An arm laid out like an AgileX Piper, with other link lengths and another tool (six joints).
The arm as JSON. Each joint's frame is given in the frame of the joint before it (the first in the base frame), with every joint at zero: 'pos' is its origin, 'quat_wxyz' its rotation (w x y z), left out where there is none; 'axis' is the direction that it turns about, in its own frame. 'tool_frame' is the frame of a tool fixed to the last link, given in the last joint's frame.
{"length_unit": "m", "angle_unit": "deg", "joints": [
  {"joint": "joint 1", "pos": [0.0, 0.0, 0.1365], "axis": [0.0, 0.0, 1.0]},
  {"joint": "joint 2", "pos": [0.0, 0.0, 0.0], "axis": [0.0, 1.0, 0.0]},
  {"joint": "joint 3", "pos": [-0.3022, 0.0, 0.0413], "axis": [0.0, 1.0, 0.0]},
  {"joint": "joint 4", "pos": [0.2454, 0.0, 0.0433], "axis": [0.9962, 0.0, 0.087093]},
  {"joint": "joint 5", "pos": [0.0, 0.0, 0.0], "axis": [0.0, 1.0, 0.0]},
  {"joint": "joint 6", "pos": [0.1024, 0.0, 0.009], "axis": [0.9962, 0.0, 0.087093]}
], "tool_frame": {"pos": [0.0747, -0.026, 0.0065], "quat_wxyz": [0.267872, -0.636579, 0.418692, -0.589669]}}
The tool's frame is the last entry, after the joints.
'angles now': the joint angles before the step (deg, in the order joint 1, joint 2, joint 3, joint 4, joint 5, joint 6). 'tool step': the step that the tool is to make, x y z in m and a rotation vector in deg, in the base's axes. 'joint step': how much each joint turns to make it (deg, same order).
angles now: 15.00, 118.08, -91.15, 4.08, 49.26, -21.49
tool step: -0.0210, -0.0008, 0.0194, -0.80, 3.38, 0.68
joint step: 0.51, -3.21, 0.00, -0.15, 6.68, 0.34
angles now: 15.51, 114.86, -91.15, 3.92, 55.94, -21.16
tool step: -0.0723, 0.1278, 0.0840, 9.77, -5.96, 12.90
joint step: 16.72, -10.63, -0.44, 5.64, 1.40, 2.82
